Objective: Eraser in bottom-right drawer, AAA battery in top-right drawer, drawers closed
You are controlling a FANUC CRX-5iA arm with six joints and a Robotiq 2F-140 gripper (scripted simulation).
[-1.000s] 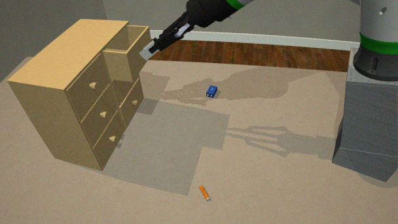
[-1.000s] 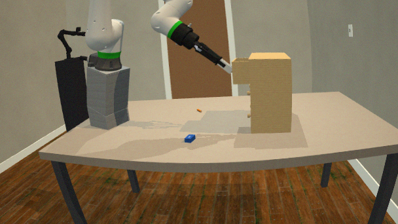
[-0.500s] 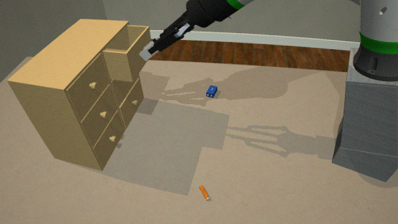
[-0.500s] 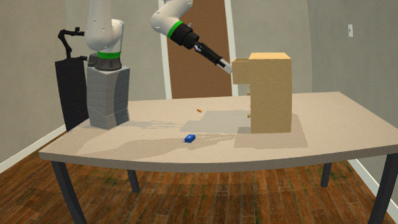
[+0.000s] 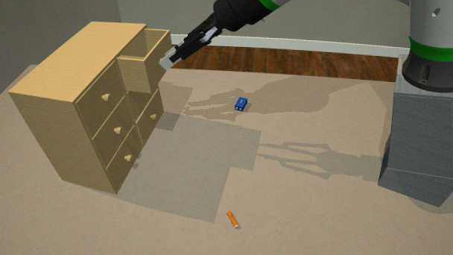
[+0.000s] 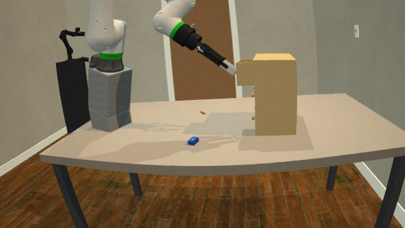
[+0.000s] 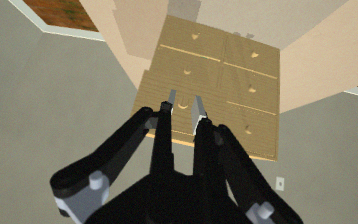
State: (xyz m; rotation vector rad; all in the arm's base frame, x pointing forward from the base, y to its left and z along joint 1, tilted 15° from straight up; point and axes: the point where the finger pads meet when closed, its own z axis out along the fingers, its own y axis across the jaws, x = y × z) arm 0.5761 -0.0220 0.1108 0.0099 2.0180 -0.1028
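My hand is 26 cm above the orange AAA battery, 25 cm to the right of it and 18 cm past it. The rest, counted from my hand: white eraser: 25 cm below, 22 cm ahead, 4 cm to the left; then small blue block: 26 cm below, 14 cm to the right, 14 cm behind.
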